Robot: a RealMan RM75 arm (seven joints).
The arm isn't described. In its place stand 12 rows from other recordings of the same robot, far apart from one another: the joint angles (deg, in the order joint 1, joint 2, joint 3, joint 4, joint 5, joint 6, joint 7), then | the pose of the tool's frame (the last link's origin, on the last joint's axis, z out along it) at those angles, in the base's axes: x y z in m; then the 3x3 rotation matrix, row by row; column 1 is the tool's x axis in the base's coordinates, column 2 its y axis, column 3 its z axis.
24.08, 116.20, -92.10, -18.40, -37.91, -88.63, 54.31 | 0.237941, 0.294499, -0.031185; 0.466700, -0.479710, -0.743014; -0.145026, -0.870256, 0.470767; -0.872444, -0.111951, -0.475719
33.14, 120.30, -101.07, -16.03, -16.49, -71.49, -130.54 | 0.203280, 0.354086, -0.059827; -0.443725, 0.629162, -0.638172; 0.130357, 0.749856, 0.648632; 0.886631, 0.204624, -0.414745
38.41, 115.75, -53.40, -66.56, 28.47, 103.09, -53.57 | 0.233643, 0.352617, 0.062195; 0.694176, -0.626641, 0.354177; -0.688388, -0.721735, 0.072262; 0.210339, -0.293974, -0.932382
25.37, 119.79, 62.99, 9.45, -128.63, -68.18, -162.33 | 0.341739, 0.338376, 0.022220; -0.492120, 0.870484, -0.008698; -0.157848, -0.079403, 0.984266; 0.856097, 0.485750, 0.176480
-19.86, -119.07, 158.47, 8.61, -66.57, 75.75, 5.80 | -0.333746, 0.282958, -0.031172; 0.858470, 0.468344, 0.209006; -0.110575, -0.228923, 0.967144; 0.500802, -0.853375, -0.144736
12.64, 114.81, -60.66, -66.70, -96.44, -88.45, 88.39 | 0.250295, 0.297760, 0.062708; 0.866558, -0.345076, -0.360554; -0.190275, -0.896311, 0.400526; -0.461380, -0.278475, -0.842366
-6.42, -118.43, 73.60, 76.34, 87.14, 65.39, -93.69 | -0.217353, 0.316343, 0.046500; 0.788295, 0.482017, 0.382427; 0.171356, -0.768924, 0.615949; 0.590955, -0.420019, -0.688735
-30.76, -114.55, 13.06, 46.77, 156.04, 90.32, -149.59 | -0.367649, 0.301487, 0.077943; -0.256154, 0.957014, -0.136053; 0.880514, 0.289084, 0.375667; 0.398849, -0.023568, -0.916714
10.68, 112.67, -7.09, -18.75, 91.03, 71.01, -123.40 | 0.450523, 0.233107, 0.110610; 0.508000, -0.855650, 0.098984; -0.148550, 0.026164, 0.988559; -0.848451, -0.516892, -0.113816
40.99, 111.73, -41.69, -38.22, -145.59, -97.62, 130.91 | 0.275428, 0.341692, 0.031144; 0.406000, -0.911332, 0.068096; -0.912469, -0.408379, -0.025057; 0.050644, -0.051962, -0.997364
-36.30, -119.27, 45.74, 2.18, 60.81, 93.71, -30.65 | -0.220280, 0.339465, -0.012499; 0.464953, 0.491522, 0.736359; -0.256856, -0.721065, 0.643498; 0.847257, -0.488335, -0.209011
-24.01, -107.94, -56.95, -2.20, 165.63, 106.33, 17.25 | -0.296331, 0.281189, 0.065622; 0.685041, -0.061494, 0.725904; -0.719745, -0.211180, 0.661339; 0.112628, -0.975511, -0.188927
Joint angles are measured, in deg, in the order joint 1, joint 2, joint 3, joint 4, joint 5, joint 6, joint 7. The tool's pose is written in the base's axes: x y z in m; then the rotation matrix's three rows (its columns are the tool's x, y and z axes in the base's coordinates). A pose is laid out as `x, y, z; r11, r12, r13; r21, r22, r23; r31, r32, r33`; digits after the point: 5 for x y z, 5 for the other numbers.
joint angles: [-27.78 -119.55 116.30 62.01 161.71 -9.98 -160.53]
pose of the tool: -0.11279, 0.38940, -0.07479; 0.92864, 0.17937, 0.32475; -0.17895, -0.55021, 0.81562; 0.32498, -0.81553, -0.47885
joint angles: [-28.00 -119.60 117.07 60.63 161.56 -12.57 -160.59]
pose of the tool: -0.11304, 0.38801, -0.07705; 0.92165, 0.17676, 0.34542; -0.19892, -0.54909, 0.81174; 0.33315, -0.81686, -0.47091
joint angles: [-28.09 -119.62 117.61 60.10 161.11 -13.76 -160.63]
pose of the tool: -0.11256, 0.38677, -0.07850; 0.91679, 0.18044, 0.35629; -0.20585, -0.55099, 0.80872; 0.34224, -0.81477, -0.46800
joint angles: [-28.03 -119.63 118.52 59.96 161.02 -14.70 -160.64]
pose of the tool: -0.11092, 0.38368, -0.08132; 0.91258, 0.17498, 0.36958; -0.21741, -0.55785, 0.80096; 0.34632, -0.81129, -0.47104
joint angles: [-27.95 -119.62 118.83 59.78 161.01 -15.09 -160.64]
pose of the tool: -0.11146, 0.38260, -0.08233; 0.91192, 0.17309, 0.37209; -0.21984, -0.55956, 0.79910; 0.34652, -0.81051, -0.47222
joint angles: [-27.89 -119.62 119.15 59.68 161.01 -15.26 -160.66]
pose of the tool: -0.11179, 0.38146, -0.08363; 0.91190, 0.17083, 0.37318; -0.22065, -0.56261, 0.79673; 0.34606, -0.80888, -0.47535
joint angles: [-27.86 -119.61 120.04 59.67 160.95 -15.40 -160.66]
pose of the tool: -0.11097, 0.37841, -0.08720; 0.91161, 0.16286, 0.37742; -0.22413, -0.57273, 0.78850; 0.34458, -0.80340, -0.48561
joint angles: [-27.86 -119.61 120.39 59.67 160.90 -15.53 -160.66]
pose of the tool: -0.11040, 0.37722, -0.08849; 0.91087, 0.16027, 0.38031; -0.22641, -0.57642, 0.78517; 0.34506, -0.80129, -0.48875
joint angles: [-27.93 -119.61 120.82 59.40 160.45 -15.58 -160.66]
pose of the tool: -0.11117, 0.37622, -0.09049; 0.91140, 0.16233, 0.37816; -0.22118, -0.58168, 0.78277; 0.34703, -0.79706, -0.49423
